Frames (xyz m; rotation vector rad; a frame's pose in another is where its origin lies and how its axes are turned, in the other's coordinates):
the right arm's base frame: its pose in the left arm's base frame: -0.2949 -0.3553 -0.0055 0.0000 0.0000 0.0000
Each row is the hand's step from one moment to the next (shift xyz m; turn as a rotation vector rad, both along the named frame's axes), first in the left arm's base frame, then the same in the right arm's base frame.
Working: the left arm's base frame: its pose in the right arm's base frame: 0.2949 0.3553 0.0055 0.0000 0.0000 0.0000

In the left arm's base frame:
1: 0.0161 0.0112 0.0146 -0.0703 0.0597 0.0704
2: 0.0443 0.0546 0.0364 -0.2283 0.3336 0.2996
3: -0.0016 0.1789 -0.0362 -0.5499 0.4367 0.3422
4: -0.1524 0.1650 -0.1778 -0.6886 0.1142 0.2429
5: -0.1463 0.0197 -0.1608 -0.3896 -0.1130 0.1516
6: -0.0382 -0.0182 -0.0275 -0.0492 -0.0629 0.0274
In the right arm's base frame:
1: 0.0161 0.0112 0.0146 -0.0703 0.0597 0.0704
2: 0.0443 0.0546 0.0364 -0.2283 0.3336 0.2996
3: -0.0016 0.1789 -0.0362 -0.5499 0.4367 0.3422
4: -0.1524 0.1650 -0.1778 -0.6886 0.1142 0.2429
5: -0.1463 0.0197 -0.1608 -0.3896 -0.1130 0.1516
6: -0.0382 -0.0182 -0.0275 -0.0492 -0.0629 0.0274

